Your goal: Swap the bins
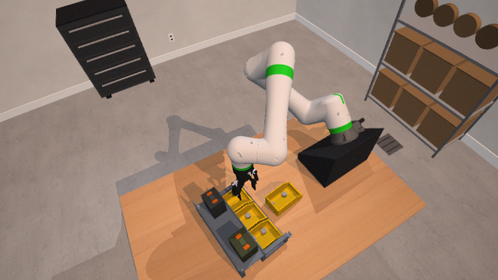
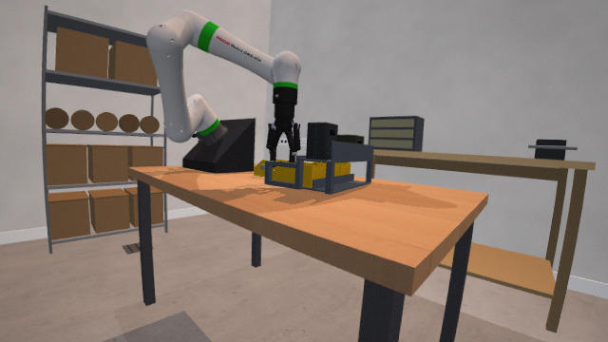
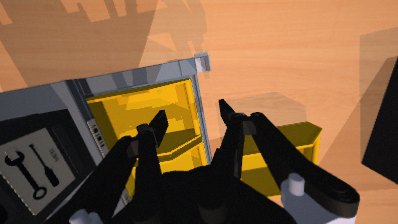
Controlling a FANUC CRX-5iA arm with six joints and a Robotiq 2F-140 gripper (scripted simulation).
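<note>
Right now my hand is 17 cm past the grey round part, 10 cm to the right of it and 7 cm above it. The rest, counted from my hand: grey shelf: 12 cm to the left, 10 cm ahead, 1 cm below.
</note>
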